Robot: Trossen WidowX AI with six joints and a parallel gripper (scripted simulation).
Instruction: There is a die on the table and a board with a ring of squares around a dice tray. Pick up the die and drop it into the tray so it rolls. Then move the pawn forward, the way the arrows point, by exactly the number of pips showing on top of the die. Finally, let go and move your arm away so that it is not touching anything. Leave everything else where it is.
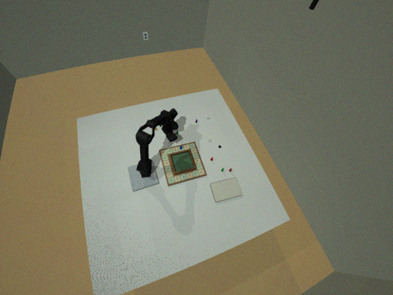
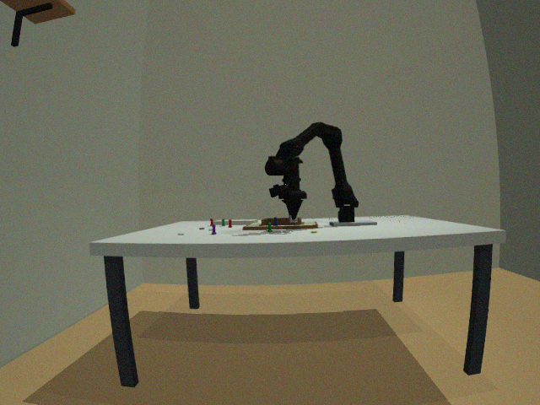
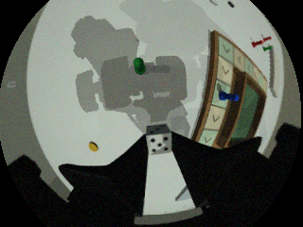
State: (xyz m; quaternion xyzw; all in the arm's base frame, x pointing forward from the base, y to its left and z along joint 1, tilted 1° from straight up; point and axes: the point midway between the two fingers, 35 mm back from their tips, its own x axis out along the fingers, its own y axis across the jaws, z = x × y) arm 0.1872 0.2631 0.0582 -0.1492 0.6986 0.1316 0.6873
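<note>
Now: gripper tip 10 cm to the left of the blue pawn, 8 cm short of it and 1 cm above it. Round my gripper tip: purple pawn: 25 cm ahead, 14 cm to the left, 3 cm below; white die: right at my gripper tip; black disc: 40 cm ahead, 12 cm to the right, 4 cm below.
</note>
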